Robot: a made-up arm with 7 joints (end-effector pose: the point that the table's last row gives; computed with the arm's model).
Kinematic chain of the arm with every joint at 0, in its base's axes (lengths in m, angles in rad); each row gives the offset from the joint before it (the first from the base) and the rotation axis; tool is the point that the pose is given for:
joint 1: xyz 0 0.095 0 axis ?
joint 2: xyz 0 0.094 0 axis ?
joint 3: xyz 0 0 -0.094 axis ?
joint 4: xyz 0 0 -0.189 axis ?
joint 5: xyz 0 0 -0.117 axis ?
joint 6: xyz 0 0 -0.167 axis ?
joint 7: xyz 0 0 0 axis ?
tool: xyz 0 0 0
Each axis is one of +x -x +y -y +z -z.
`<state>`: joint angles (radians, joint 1 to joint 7).
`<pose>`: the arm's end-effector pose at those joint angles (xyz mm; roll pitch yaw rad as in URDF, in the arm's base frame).
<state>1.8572 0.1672 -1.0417 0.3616 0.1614 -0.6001 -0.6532</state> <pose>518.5 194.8 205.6 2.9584 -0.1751 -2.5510</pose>
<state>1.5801 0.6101 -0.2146 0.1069 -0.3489 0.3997 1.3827</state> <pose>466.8 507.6 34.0 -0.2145 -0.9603 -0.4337</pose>
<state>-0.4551 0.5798 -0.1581 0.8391 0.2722 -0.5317 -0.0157</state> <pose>5.6 420.2 -463.3 0.5365 -0.8103 -0.5426</pose>
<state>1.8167 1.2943 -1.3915 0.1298 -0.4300 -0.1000 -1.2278</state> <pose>181.6 722.3 52.3 2.9140 0.0363 -0.4845</pose>
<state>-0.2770 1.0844 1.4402 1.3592 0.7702 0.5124 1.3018</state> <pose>57.5 620.6 70.1 2.3615 -1.2650 -2.6963</pose>
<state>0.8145 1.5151 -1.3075 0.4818 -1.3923 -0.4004 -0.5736</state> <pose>137.4 715.8 -82.6 0.1949 0.8713 -2.4067</pose>
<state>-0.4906 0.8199 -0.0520 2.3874 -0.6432 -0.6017 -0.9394</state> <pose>143.4 237.7 -143.8 2.7346 -0.1555 -2.7960</pose>
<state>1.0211 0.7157 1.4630 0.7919 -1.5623 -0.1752 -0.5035</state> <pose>209.4 657.2 -102.8 2.3647 -0.9238 -0.4329</pose>
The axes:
joint 1: -y
joint 2: +x
joint 3: +z
joint 4: -y
joint 5: +z
joint 6: +y
joint 7: -x

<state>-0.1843 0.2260 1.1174 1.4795 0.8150 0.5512 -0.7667</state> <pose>77.1 506.0 -262.6 -0.1267 -0.8351 1.8309</pose>
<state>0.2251 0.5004 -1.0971 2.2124 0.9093 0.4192 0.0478</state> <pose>145.0 65.6 -168.2 -1.3646 -1.1035 -0.0811</pose>
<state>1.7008 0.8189 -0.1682 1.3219 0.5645 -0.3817 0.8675</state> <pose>237.2 415.3 304.7 2.2982 0.2076 -2.8636</pose>
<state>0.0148 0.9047 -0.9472 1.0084 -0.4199 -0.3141 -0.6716</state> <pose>146.5 410.1 -419.7 1.2214 -0.2486 -1.7793</pose>
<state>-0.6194 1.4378 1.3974 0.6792 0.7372 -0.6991 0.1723</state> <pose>87.4 711.8 69.5 2.8347 -0.5050 -1.8841</pose>
